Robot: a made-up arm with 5 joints.
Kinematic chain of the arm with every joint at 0, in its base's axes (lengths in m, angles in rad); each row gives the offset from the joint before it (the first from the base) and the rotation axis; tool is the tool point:
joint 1: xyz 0 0 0.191 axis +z
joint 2: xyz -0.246 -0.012 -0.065 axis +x
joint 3: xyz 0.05 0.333 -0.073 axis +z
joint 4: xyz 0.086 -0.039 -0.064 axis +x
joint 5: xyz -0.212 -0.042 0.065 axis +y
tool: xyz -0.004 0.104 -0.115
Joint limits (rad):
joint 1: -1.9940..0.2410
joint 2: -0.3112..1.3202
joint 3: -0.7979..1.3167
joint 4: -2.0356..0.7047
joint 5: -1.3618..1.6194
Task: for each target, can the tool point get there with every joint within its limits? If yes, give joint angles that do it. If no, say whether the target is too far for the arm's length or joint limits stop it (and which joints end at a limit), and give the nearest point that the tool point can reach.
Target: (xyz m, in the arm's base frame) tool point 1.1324 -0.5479 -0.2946
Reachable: no: too far | nearest point 0.6136 0.0803 -0.0524 | short by 0.850 m
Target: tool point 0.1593 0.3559 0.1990
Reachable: yes | joints -1.3956 0.9229 0.9931 0.4729 0.4800
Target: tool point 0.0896 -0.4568 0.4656
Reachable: no: joint limits stop it (at a limit: joint 1, joint 2, joint 3, joint 4) | nearest point 0.2533 0.0183 0.3240 | short by 0.522 m
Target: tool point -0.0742 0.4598 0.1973
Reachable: yes | joints -0.7265 0.7079 0.5192 0.4794 0.3564
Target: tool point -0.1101 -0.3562 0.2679
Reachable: no: joint limits stop it (at a limit: joint 1, joint 2, joint 3, joint 4, joint 5) | nearest point -0.2231 -0.0043 0.2032 | short by 0.375 m
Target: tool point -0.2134 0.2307 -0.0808
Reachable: yes | joints -0.4344 -0.0482 0.9415 -1.3230 0.7926
